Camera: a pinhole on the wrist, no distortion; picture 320 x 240 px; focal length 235.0 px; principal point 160.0 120.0 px. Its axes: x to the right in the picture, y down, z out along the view. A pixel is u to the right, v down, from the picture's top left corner.
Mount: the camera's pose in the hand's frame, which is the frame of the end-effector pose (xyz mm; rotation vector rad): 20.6 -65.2 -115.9 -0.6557 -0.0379 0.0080
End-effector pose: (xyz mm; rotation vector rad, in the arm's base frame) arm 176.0 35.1 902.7 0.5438 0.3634 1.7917
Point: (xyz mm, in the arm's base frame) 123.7 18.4 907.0
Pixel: 129 177
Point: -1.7 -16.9 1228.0
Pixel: 182 184
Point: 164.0 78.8 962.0
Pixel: 214 90
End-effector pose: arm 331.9 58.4 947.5 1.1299 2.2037 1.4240
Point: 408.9 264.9 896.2
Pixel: 224 32
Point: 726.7 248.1 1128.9
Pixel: 125 165
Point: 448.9 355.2 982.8
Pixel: 243 90
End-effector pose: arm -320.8 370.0 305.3 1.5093 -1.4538 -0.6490
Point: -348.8 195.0 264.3
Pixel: outside the picture
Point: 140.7 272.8 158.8
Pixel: behind the camera
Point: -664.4 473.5 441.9
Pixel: 97 162
